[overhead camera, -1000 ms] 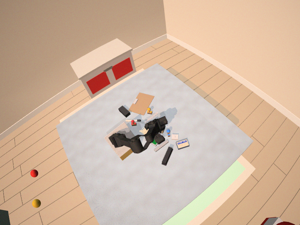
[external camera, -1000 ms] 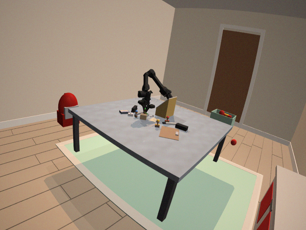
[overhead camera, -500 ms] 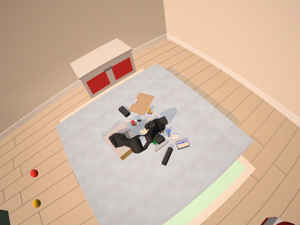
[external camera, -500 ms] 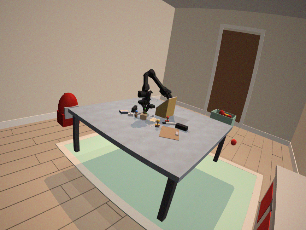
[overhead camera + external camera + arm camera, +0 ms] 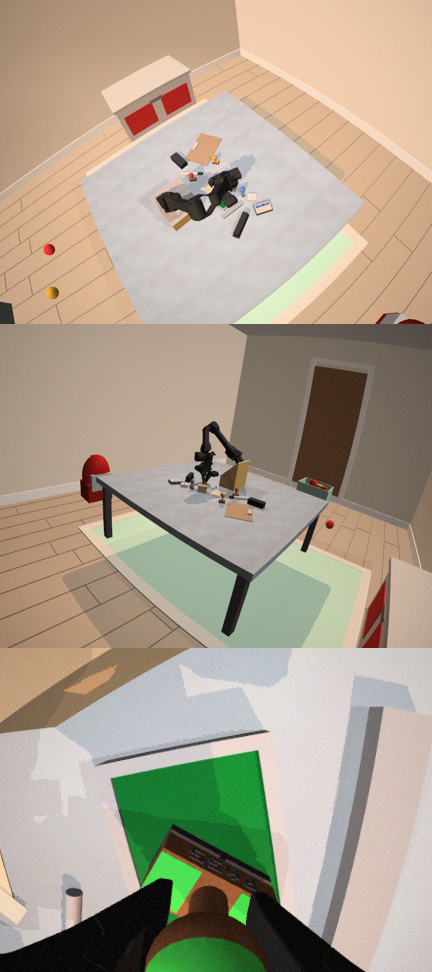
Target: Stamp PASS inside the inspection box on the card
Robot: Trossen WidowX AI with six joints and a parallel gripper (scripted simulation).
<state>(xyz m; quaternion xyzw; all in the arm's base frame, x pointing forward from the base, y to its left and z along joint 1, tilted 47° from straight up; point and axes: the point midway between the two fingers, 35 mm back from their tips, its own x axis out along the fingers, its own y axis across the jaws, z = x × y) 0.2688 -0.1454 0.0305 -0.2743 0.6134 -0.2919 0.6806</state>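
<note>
The green ink pad is 3 cm below my gripper tip. Round my gripper tip: pin: 5 cm behind, 6 cm to the left, 3 cm below; tan box: 8 cm ahead, 5 cm to the left, 1 cm below; blue stamp: 11 cm ahead, 2 cm to the right, 2 cm below.
</note>
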